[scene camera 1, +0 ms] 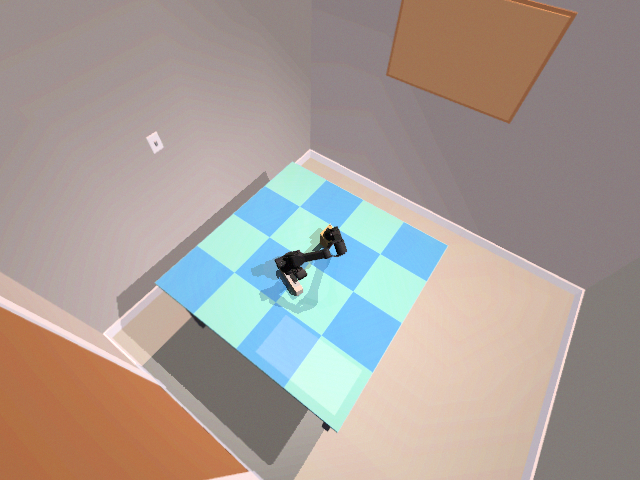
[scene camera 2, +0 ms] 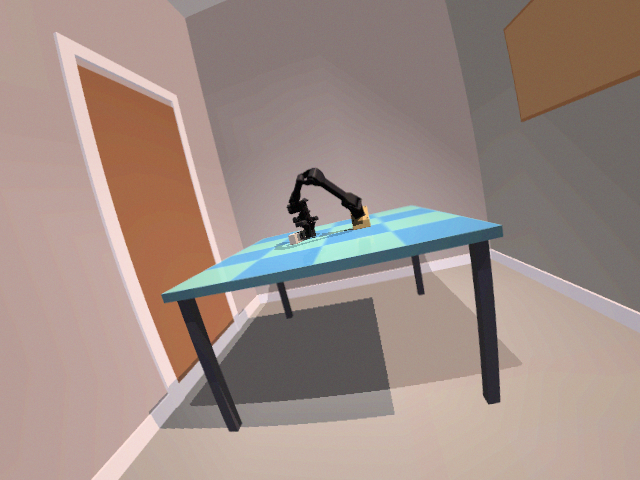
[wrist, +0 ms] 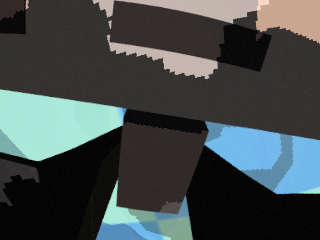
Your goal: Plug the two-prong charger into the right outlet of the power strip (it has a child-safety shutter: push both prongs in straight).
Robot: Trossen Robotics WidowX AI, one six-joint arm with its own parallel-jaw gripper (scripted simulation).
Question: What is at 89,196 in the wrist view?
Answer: The gripper.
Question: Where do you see a two-prong charger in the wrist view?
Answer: At 159,153
